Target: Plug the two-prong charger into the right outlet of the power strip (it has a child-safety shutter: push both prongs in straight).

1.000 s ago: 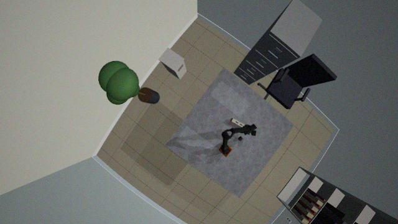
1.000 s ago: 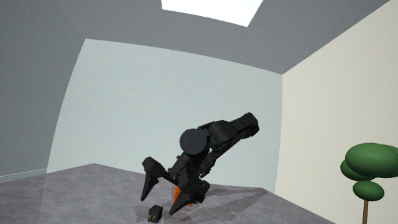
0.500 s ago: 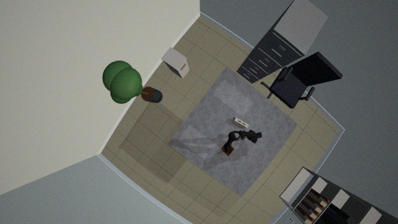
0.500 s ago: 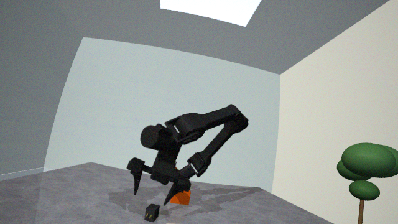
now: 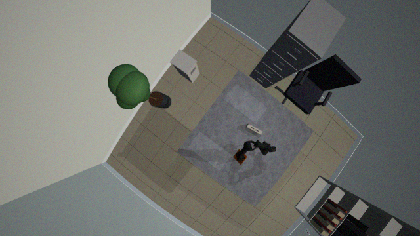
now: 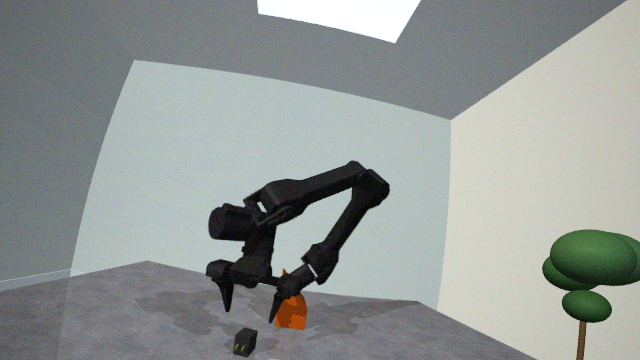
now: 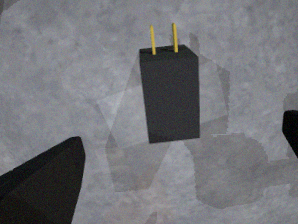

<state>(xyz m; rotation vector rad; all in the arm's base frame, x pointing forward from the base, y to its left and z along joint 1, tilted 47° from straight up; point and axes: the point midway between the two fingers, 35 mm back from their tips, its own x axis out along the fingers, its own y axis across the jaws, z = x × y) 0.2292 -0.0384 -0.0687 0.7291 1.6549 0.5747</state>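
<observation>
My gripper tip is now 2 cm short of the dark two-prong charger and 5 cm above it.
</observation>
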